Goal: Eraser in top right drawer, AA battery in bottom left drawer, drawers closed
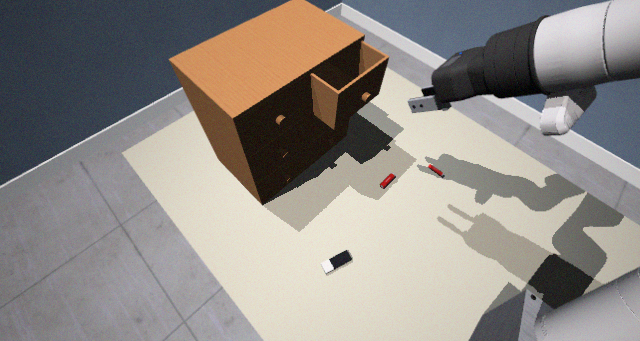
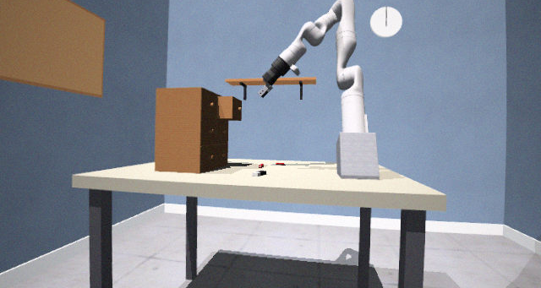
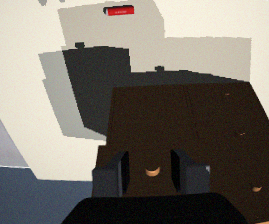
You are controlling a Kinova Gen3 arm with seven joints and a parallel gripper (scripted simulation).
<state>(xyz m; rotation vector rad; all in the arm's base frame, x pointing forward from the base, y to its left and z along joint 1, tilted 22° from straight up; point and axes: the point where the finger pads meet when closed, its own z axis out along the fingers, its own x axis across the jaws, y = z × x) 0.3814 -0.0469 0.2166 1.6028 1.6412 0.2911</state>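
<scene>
Now: the black-and-white eraser 10 mm behind my hand, 210 mm to the left of it and 330 mm below it.
</scene>
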